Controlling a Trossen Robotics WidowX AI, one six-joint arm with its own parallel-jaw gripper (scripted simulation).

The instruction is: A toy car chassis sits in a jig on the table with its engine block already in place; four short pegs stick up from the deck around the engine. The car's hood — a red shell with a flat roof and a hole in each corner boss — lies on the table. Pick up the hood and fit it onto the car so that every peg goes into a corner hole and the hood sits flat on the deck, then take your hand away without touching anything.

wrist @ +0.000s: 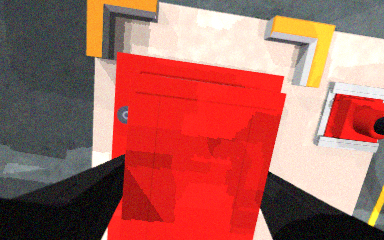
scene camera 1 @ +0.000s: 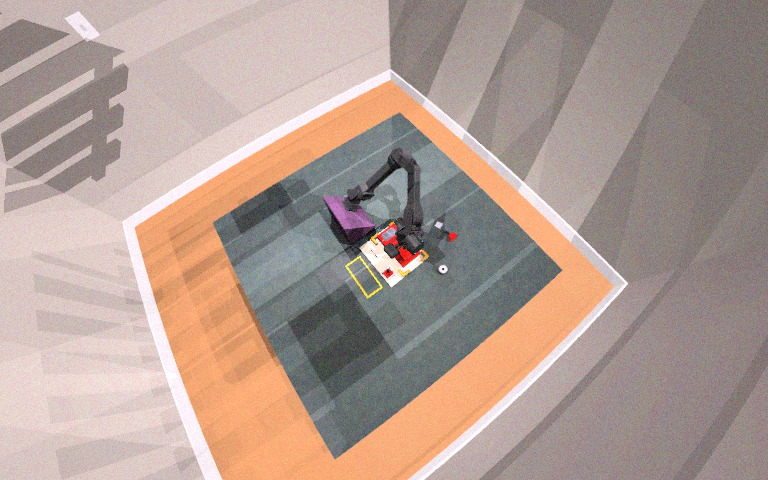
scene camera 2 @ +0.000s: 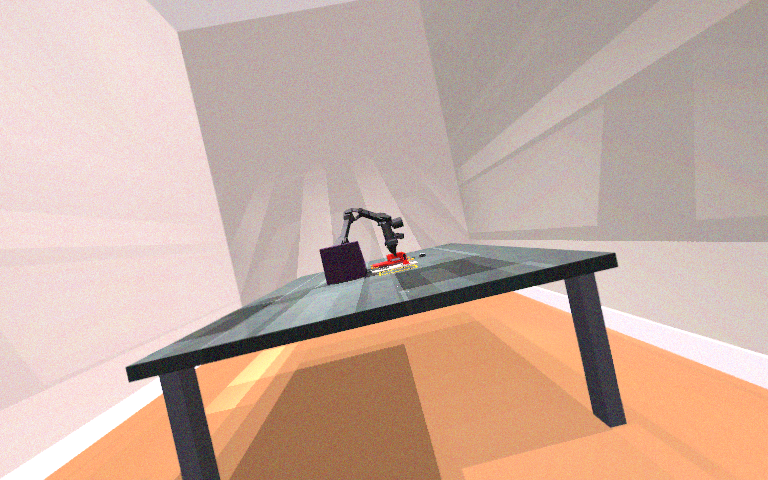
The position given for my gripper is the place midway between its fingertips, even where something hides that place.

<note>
In view: my gripper point(wrist: 194, 168), a red hood point(wrist: 197, 153) and a white jig plate point(scene camera 1: 373, 249).
The white jig plate also shows in the wrist view point(wrist: 316, 62).
</note>
